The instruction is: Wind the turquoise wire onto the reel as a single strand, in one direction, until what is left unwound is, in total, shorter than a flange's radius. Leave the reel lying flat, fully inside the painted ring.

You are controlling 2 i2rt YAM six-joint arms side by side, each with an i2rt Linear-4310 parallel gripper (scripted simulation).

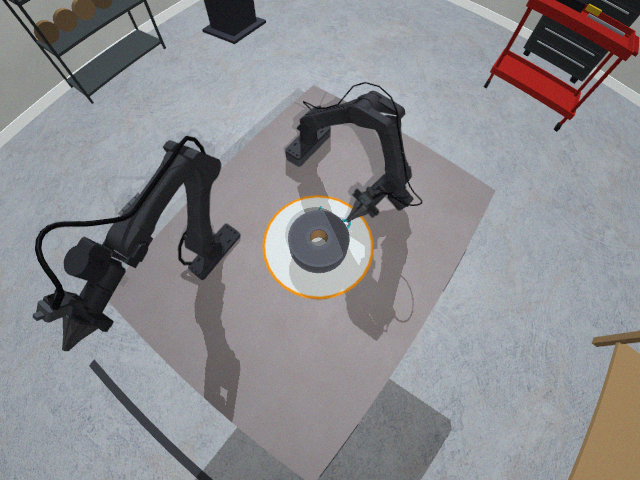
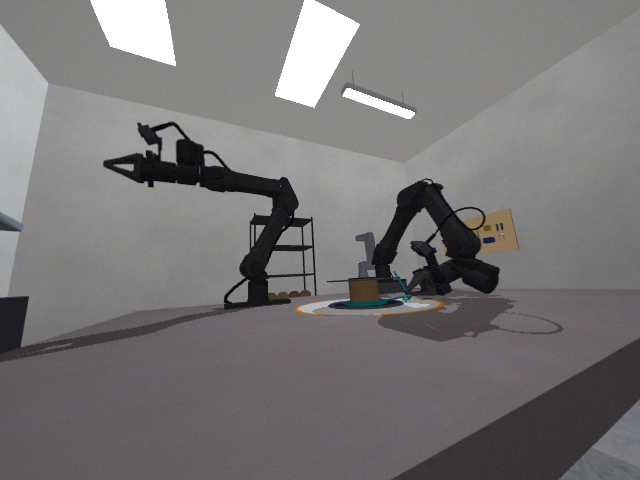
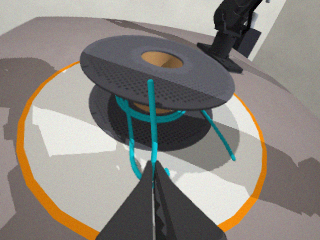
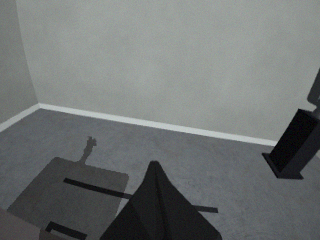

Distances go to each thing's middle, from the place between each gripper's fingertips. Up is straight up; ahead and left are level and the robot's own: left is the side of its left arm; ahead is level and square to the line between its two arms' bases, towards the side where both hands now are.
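Labels:
My right hand (image 1: 65, 350): 350 mm above the reel (image 1: 315, 224), 600 mm to the right of it, 200 mm short of it.
Reel, from my left hand (image 2: 405, 293): 1 cm above, 3 cm behind, 12 cm to the right of it. By its middle, the reel is nearer to my left hand than to my right hand.

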